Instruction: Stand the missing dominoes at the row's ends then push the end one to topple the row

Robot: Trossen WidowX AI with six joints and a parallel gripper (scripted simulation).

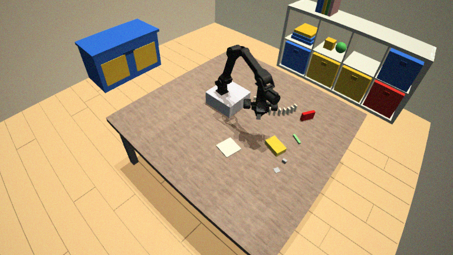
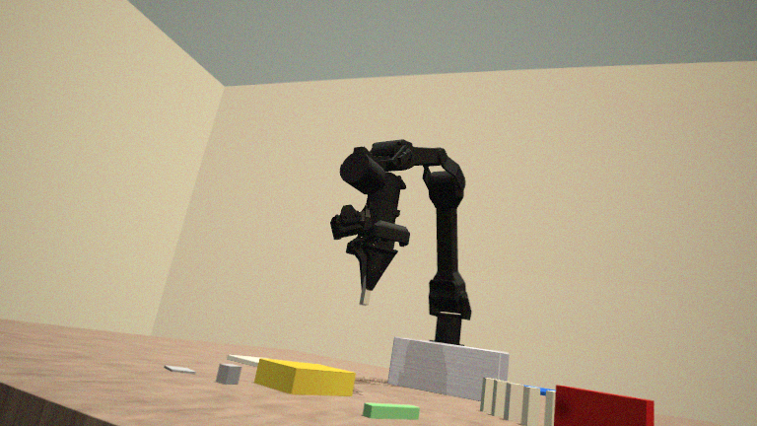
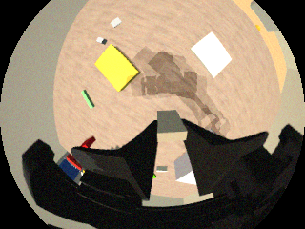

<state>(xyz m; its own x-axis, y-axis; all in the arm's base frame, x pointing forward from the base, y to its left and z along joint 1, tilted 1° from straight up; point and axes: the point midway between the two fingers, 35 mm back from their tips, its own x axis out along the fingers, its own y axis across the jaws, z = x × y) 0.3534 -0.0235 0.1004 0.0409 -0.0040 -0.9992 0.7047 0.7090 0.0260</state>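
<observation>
Now: gripper tip 19 cm short of the green stick, 17 cm to the right of it and 15 cm above it. Also, from my gripper tip: grey cube 25 cm ahead, 15 cm below, 2 cm to the right; then yellow block 15 cm ahead, 14 cm below, 2 cm to the left; then white tile 20 cm to the right, 15 cm below, 2 cm behind.
</observation>
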